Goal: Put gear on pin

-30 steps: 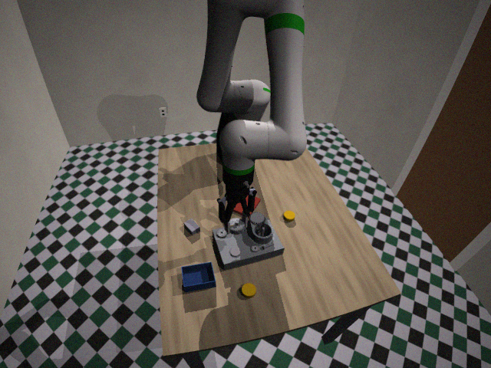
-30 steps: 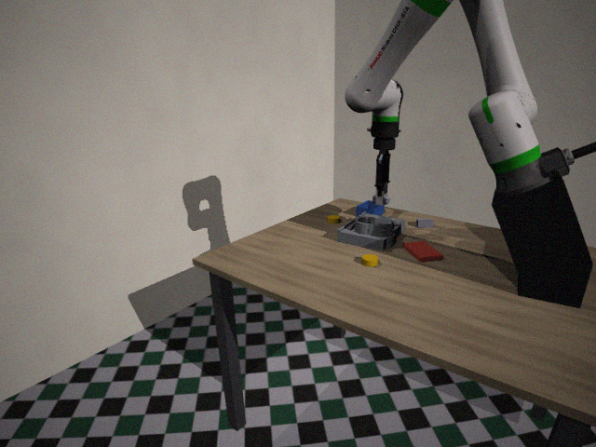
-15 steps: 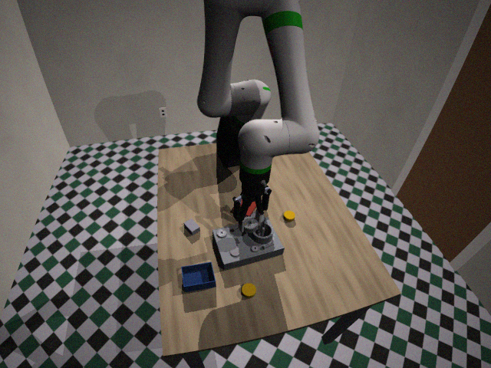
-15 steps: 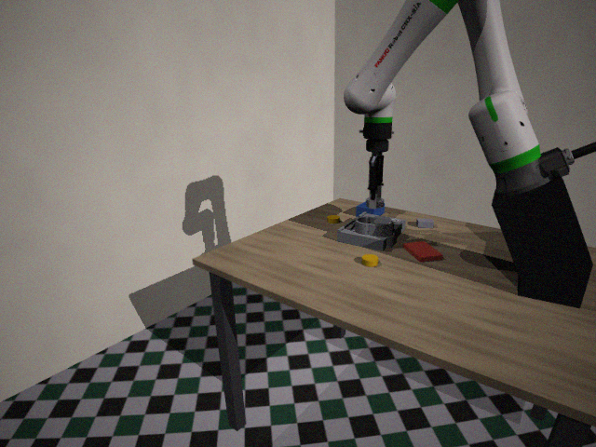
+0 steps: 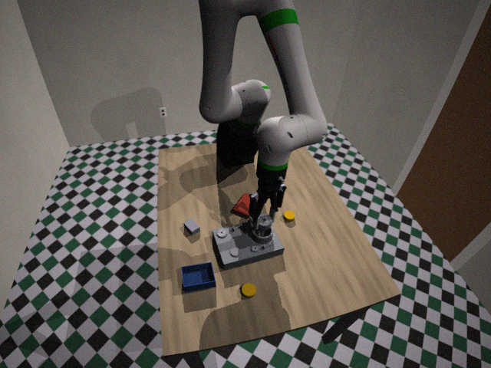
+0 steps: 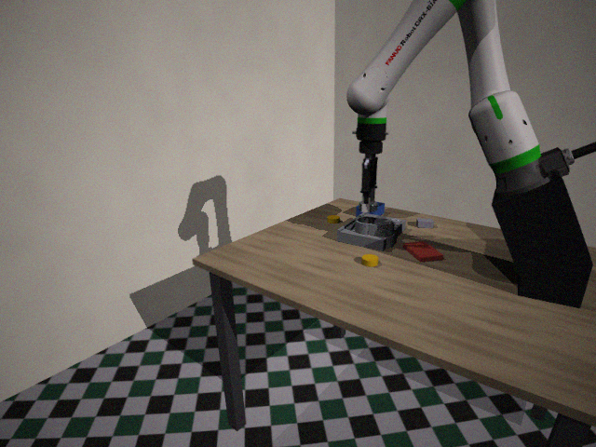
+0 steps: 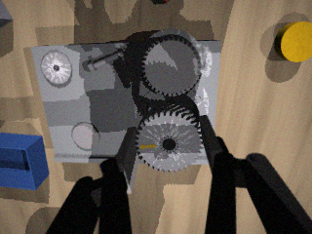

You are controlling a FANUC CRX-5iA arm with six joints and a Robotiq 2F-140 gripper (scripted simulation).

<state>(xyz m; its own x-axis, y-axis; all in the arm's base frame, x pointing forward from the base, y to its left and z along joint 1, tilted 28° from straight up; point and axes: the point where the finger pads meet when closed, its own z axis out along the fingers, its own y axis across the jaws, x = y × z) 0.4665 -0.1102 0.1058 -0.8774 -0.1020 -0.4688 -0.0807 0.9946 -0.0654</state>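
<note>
Now: the gear 2 cm below my hand. From my hand the other things lie so: small grey block: 16 cm behind, 24 cm to the right, 13 cm below; then red block: 20 cm behind, 3 cm to the left, 14 cm below; then grey bolt: 7 cm behind, 8 cm to the right, 10 cm below.
</note>
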